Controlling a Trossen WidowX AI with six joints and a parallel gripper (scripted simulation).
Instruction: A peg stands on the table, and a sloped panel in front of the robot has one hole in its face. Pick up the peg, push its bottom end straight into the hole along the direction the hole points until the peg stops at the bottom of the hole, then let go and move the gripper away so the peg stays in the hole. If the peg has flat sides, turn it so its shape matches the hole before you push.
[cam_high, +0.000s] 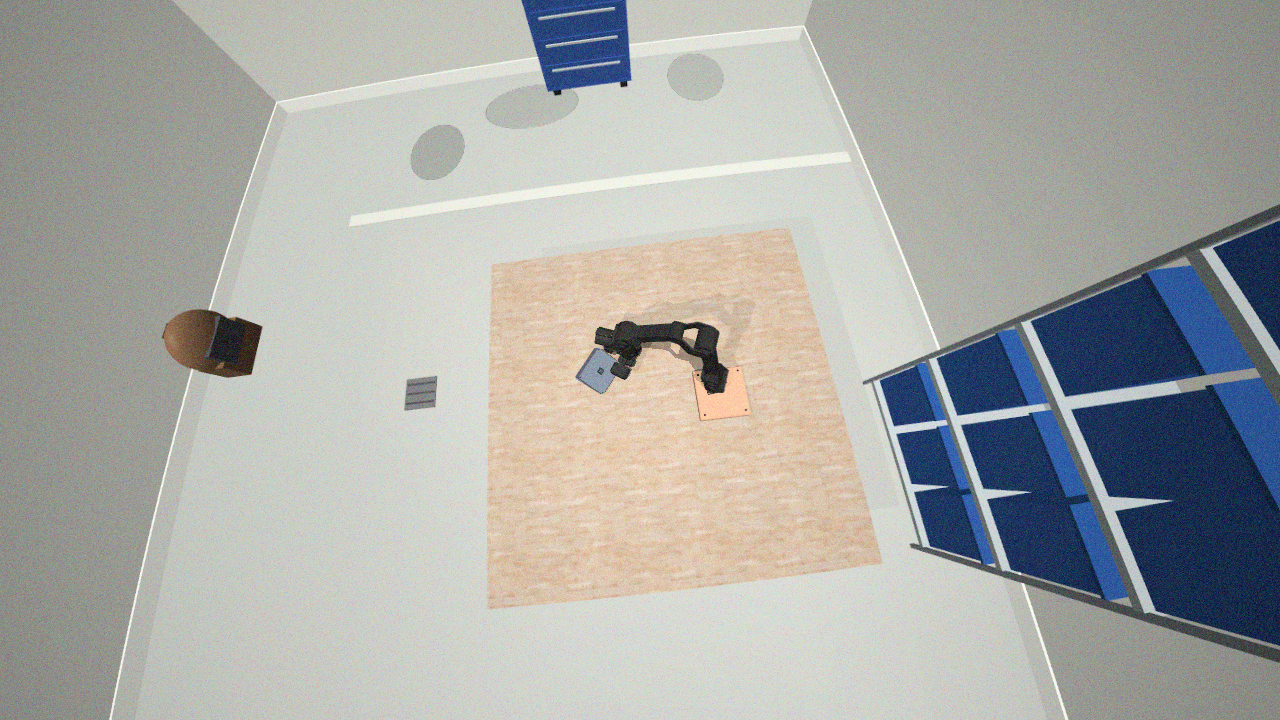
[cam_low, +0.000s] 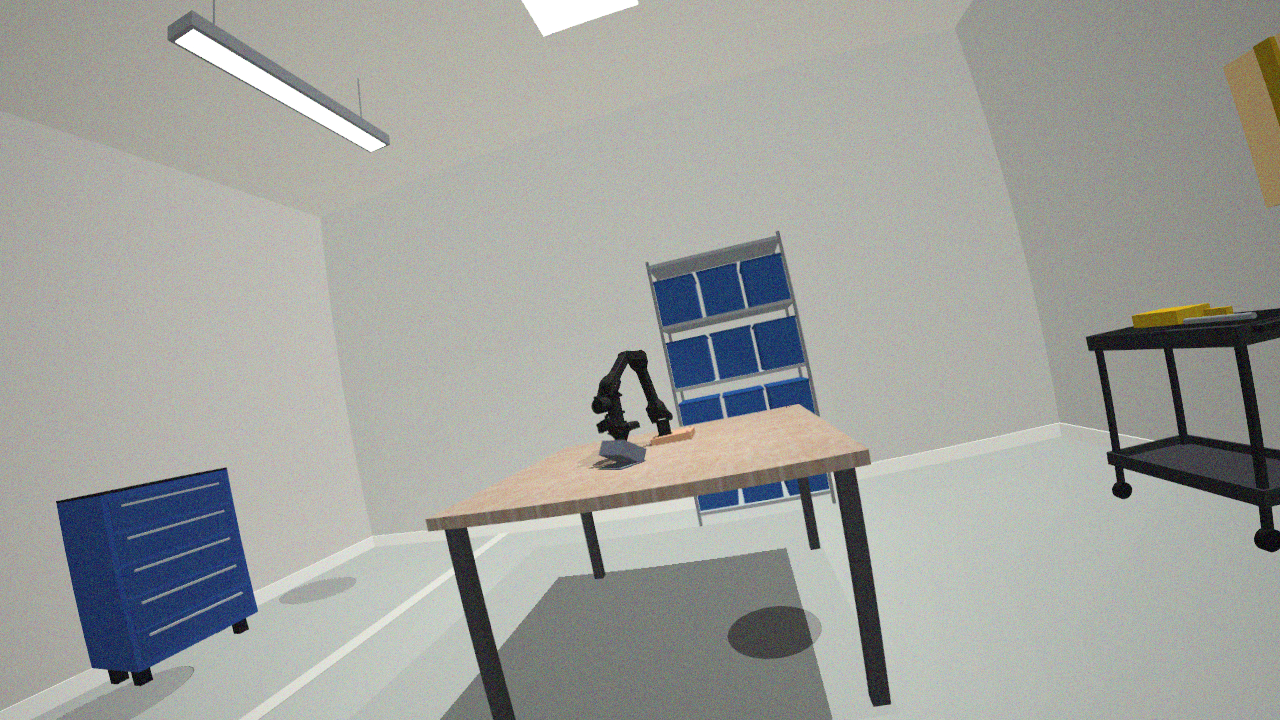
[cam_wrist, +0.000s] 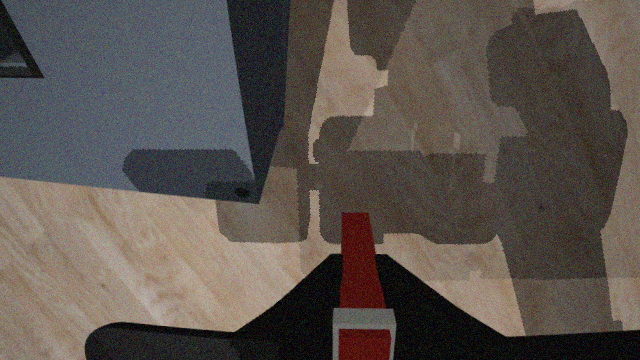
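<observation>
Now: gripper tip 130 mm short of the sloped panel, 20 mm to the right of it and 10 mm below it. Also, from my gripper tip: red square peg 20 mm above.
</observation>
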